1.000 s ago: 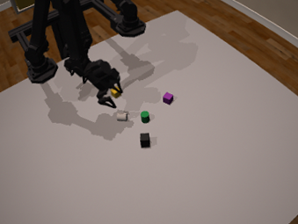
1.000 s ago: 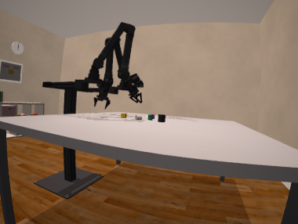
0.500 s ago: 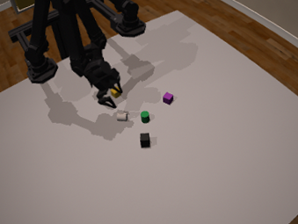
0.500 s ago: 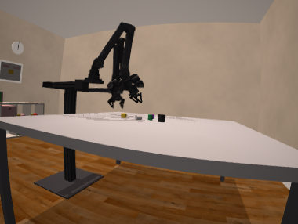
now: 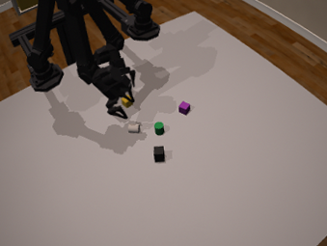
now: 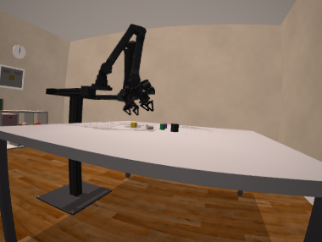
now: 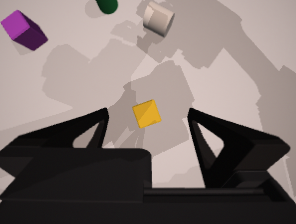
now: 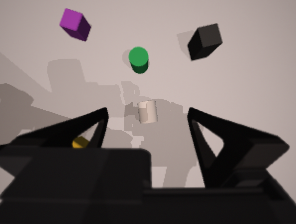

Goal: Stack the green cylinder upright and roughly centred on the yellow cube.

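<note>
My left hand is 240 mm short of the green cylinder, 30 mm to the right of it and 80 mm above it. The rest, counted from my left hand: yellow cube (80 mm below); then purple cube (210 mm ahead, 190 mm to the left, 80 mm below); then white cylinder (170 mm ahead, 60 mm to the right, 80 mm below).
</note>
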